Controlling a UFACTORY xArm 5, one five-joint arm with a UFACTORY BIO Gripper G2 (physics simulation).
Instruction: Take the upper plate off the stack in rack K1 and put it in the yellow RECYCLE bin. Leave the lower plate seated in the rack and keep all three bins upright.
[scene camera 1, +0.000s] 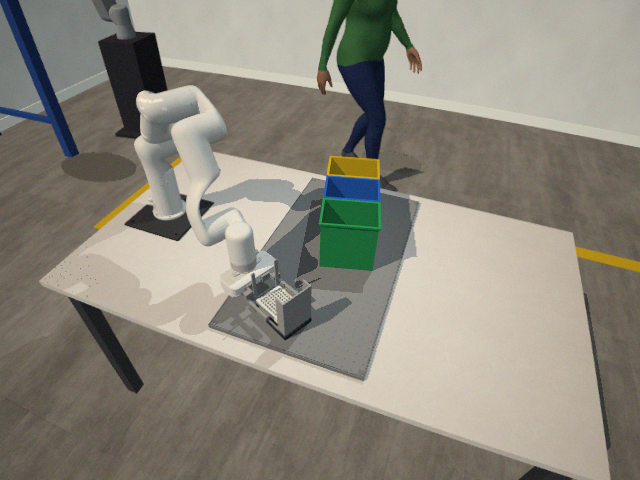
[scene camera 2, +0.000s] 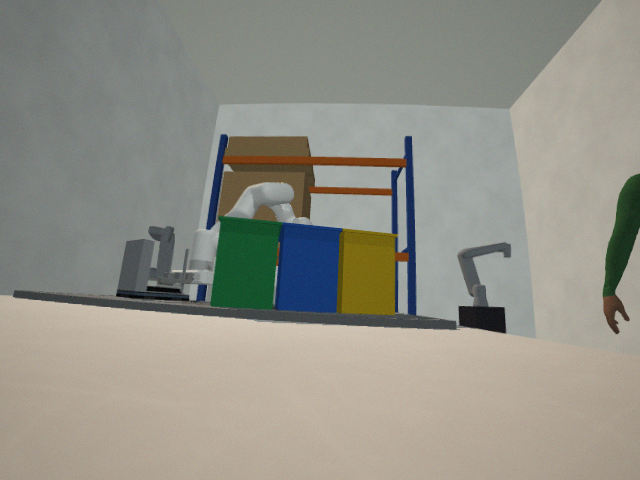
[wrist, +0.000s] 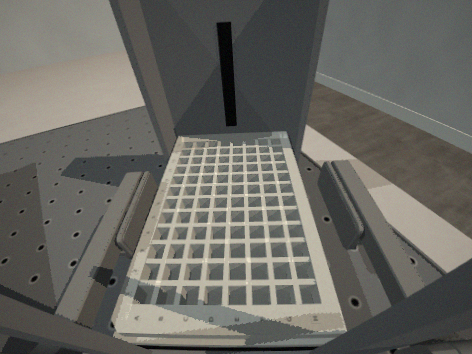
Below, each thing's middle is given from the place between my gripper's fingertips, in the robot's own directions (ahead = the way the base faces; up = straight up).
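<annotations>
Green bin (scene camera 2: 244, 277): from my hand, 300 mm to the left, 120 mm ahead, 40 mm above. Blue bin (scene camera 2: 307, 279): from my hand, 430 mm to the left, 110 mm ahead, 40 mm above. Yellow recycle bin (scene camera 2: 366, 269): from my hand, 560 mm to the left, 90 mm ahead, 40 mm above. White gridded plate (wrist: 230, 250): my hand 10 mm above it, 10 mm past it, 10 mm to the right of it.
</annotations>
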